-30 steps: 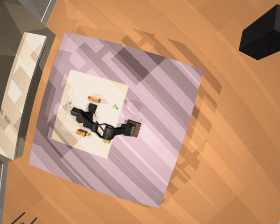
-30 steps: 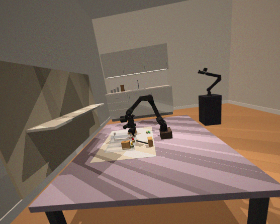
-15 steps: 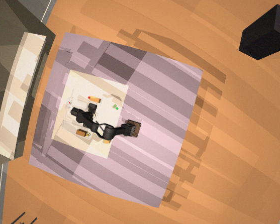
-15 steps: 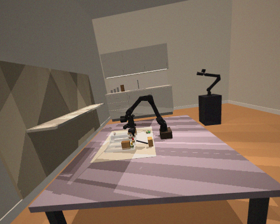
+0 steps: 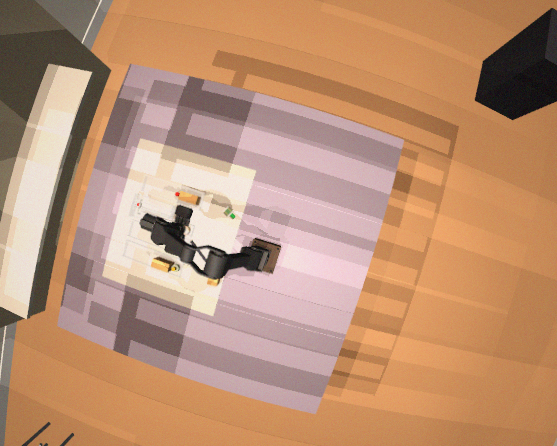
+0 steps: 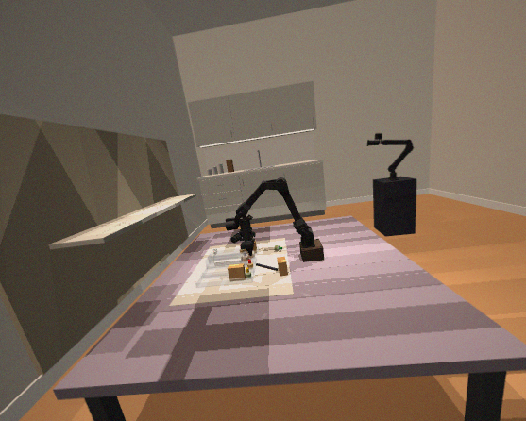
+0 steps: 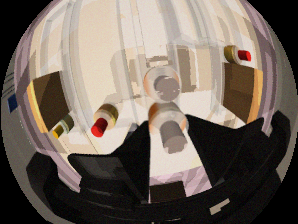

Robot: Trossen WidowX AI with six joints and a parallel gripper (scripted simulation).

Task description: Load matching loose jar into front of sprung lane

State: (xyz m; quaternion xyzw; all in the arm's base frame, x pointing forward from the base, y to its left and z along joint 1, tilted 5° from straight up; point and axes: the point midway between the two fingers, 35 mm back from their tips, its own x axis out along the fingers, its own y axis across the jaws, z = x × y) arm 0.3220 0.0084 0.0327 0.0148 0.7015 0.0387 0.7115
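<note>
My gripper tip is now 15 cm short of the clear rack, 3 cm above it and 2 cm to the left of it.
</note>
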